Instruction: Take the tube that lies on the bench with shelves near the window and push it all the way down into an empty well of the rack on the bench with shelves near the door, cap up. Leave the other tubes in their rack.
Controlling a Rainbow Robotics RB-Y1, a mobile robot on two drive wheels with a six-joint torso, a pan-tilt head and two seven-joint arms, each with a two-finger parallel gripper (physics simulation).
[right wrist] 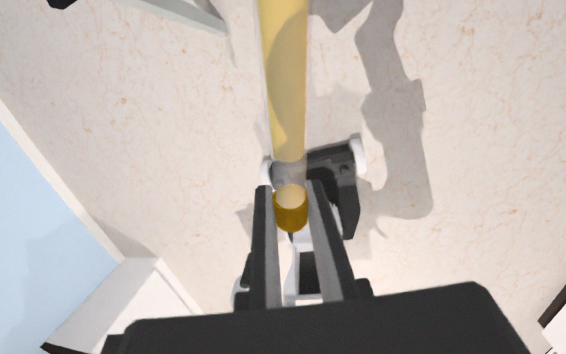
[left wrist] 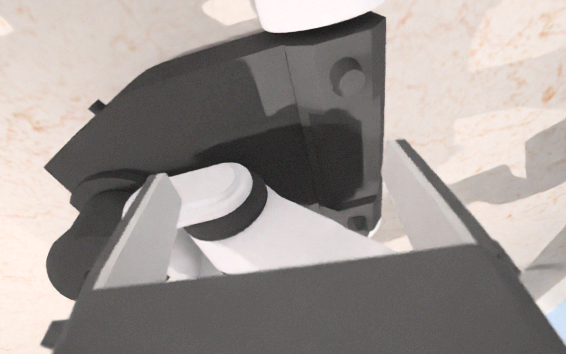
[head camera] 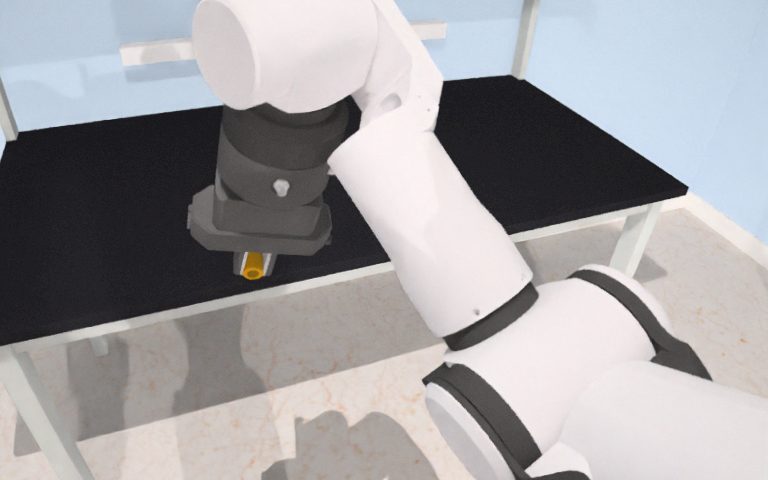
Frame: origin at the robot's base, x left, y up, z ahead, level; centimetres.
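Where they show: left gripper, fingertip midpoint: (left wrist: 276, 172); right gripper, fingertip midpoint: (right wrist: 289, 193) (head camera: 251, 267); robot's base at its link origin: (right wrist: 311, 159).
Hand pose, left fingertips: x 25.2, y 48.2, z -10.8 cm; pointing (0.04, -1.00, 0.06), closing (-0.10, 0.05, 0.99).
Note:
Each offset is from my left fingertips to the top centre of the thing. "pt": to the spot under its first point. Level surfaces: height alone.
The tube @(dx -38.3, dy +60.3, dz +57.0 cm) (right wrist: 288, 85) is clear with yellow content and an orange cap. My right gripper (head camera: 254, 272) (right wrist: 289, 193) is shut on the tube at its cap. In the head camera view the orange cap @(pt dx -36.8, dy +58.0, dz +51.7 cm) (head camera: 253, 266) faces the camera, in front of the black bench top near its front edge; the rest of the tube is hidden there. In the right wrist view the tube's body runs from the fingers to the top of the picture, over the floor. My left gripper (left wrist: 276, 172) is open, with nothing between its fingers. The rack and its other tubes do not show in these views.
A black bench top @(dy +28.0 cm) (head camera: 543, 147) on pale legs spans the head camera view, with uprights at its back corners and a pale bar on the blue wall behind. The marbled floor @(dy -48.1 cm) (head camera: 339, 339) lies in front. The dark robot base (left wrist: 200, 110) shows in the left wrist view.

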